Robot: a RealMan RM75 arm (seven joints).
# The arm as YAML. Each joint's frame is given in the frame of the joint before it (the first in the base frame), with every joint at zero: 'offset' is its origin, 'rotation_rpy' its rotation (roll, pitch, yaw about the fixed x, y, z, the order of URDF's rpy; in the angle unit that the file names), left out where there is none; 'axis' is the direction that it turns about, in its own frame. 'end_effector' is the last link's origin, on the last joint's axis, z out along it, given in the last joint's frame.
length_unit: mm
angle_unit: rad
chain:
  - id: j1
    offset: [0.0, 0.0, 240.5]
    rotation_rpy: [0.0, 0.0, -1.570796]
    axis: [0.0, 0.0, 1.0]
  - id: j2
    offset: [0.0, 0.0, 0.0]
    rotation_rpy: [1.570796, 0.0, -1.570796]
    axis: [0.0, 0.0, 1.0]
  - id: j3
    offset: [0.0, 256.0, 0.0]
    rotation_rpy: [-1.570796, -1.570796, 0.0]
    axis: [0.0, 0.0, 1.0]
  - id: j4
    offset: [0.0, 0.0, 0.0]
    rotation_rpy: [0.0, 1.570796, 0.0]
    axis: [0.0, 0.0, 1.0]
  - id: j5
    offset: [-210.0, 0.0, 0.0]
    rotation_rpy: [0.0, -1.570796, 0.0]
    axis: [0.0, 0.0, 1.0]
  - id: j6
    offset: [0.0, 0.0, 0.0]
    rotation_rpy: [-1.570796, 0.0, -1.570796]
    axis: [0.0, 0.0, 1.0]
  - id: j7
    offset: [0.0, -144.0, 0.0]
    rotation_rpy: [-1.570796, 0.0, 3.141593]
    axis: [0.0, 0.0, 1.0]
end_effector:
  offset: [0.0, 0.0, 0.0]
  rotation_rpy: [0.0, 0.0, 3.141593]
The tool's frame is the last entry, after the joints.
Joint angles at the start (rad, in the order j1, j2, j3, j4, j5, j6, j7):
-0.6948 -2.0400 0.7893 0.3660 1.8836 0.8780 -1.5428
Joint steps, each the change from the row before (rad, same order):
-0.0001 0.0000 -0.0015 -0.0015 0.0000 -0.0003 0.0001
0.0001 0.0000 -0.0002 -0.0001 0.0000 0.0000 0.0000
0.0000 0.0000 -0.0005 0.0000 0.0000 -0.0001 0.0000
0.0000 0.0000 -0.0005 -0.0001 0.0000 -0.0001 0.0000
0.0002 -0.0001 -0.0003 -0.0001 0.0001 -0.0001 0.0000
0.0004 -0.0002 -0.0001 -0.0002 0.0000 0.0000 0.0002
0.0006 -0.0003 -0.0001 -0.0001 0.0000 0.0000 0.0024
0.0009 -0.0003 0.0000 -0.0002 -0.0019 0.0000 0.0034
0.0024 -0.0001 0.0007 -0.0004 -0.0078 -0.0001 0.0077
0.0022 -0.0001 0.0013 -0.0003 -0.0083 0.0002 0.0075
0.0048 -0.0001 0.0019 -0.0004 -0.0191 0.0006 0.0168
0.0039 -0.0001 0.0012 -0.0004 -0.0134 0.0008 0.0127
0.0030 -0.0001 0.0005 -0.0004 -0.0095 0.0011 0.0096
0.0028 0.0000 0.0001 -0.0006 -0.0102 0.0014 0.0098
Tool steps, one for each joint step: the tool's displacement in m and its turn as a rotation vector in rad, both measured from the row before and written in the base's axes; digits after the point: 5 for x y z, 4 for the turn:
-0.00021 -0.00013 -0.00014 0.0002 -0.0011 0.0016
-0.00006 -0.00004 0.00000 0.0001 -0.0001 0.0003
-0.00003 0.00003 0.00006 0.0004 -0.0002 0.0003
-0.00004 0.00002 0.00004 0.0003 -0.0003 0.0003
-0.00010 -0.00008 -0.00004 0.0001 -0.0001 0.0004
-0.00015 -0.00018 -0.00013 -0.0002 -0.0002 0.0004
-0.00020 -0.00024 -0.00015 -0.0001 0.0012 -0.0011
-0.00019 -0.00022 -0.00008 0.0009 0.0004 -0.0012
-0.00045 -0.00031 0.00024 0.0040 -0.0010 -0.0019
-0.00027 -0.00026 0.00021 0.0038 -0.0013 -0.0024
-0.00054 -0.00040 0.00075 0.0098 -0.0037 -0.0050
-0.00058 -0.00048 0.00050 0.0068 -0.0023 -0.0037
-0.00047 -0.00045 0.00034 0.0048 -0.0017 -0.0028
-0.00037 -0.00036 0.00043 0.0053 -0.0025 -0.0029

